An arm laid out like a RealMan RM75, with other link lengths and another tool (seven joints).
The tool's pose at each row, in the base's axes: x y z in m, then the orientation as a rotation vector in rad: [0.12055 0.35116 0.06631 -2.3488 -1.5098 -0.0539]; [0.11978 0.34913 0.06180 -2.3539 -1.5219 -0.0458]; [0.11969 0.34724 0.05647 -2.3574 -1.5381 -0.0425]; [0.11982 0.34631 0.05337 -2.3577 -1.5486 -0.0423]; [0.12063 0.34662 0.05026 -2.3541 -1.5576 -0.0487]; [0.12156 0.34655 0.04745 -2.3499 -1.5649 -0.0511]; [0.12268 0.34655 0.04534 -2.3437 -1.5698 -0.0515]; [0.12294 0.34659 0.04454 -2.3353 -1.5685 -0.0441]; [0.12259 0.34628 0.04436 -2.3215 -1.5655 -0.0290]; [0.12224 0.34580 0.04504 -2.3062 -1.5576 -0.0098]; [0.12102 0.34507 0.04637 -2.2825 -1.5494 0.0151]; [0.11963 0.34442 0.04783 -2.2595 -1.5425 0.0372]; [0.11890 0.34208 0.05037 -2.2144 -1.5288 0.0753]
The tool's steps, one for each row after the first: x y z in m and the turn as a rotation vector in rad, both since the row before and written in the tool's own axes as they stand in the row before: [-0.00309 0.00128 0.00373 -0.0053 -0.0113 -0.0043]; [-0.00280 0.00201 0.00448 -0.0077 -0.0095 -0.0079]; [-0.00139 0.00124 0.00265 -0.0043 -0.0042 -0.0060]; [0.00000 0.00138 0.00292 -0.0035 0.0017 -0.0073]; [-0.00025 0.00155 0.00251 -0.0008 0.0003 -0.0061]; [0.00002 0.00152 0.00184 0.0024 0.0010 -0.0052]; [-0.00003 0.00042 0.00073 0.0095 -0.0001 -0.0015]; [-0.00045 -0.00017 0.00014 0.0172 -0.0016 -0.0017]; [-0.00043 -0.00034 -0.00072 0.0218 -0.0016 0.0011]; [-0.00087 -0.00124 -0.00123 0.0303 -0.0015 -0.0013]; [-0.00083 -0.00149 -0.00125 0.0281 -0.0010 -0.0022]; [-0.00188 -0.00079 -0.00288 0.0531 0.0005 -0.0050]
